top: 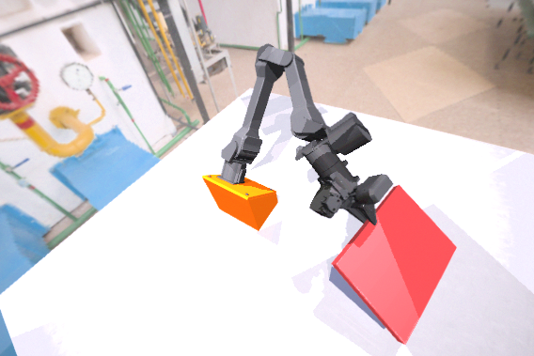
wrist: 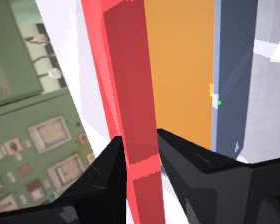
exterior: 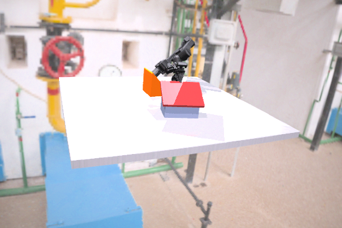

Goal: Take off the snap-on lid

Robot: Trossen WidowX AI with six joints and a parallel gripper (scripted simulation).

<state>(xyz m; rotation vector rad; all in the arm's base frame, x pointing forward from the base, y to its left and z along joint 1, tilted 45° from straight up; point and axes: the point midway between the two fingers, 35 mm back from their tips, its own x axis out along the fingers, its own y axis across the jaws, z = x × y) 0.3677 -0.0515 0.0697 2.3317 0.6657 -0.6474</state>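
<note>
Right now my gripper tip is 7 cm short of the red lid, 2 cm to the left of it and 4 cm above it. Round my gripper tip: storage box (5 cm ahead, 2 cm to the right, 12 cm below).
</note>
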